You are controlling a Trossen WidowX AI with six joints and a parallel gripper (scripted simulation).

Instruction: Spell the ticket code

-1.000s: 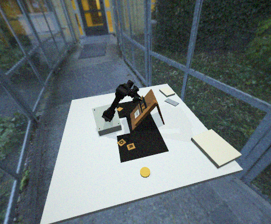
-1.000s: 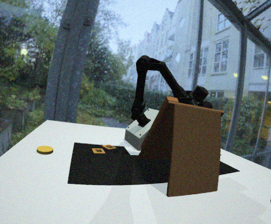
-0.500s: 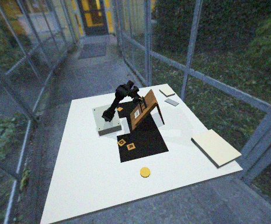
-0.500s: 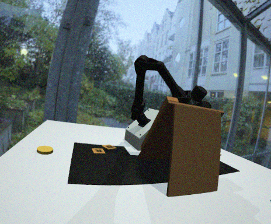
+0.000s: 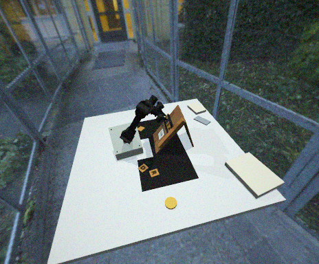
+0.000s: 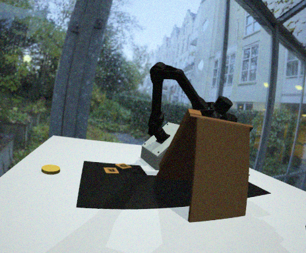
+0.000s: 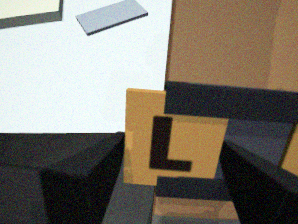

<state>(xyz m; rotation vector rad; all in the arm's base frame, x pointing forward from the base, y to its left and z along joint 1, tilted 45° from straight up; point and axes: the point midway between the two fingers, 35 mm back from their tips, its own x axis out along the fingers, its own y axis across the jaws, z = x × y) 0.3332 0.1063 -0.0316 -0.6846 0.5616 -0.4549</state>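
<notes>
My gripper tip is 9 cm to the left of the orange tile marked 2 and 2 cm past it. The rest, counted from my gripper tip: orange tile marked l right at my gripper tip; black mat 17 cm below, 16 cm behind, 11 cm to the right; white ticket 8 cm to the right, 8 cm below, 8 cm behind.
</notes>
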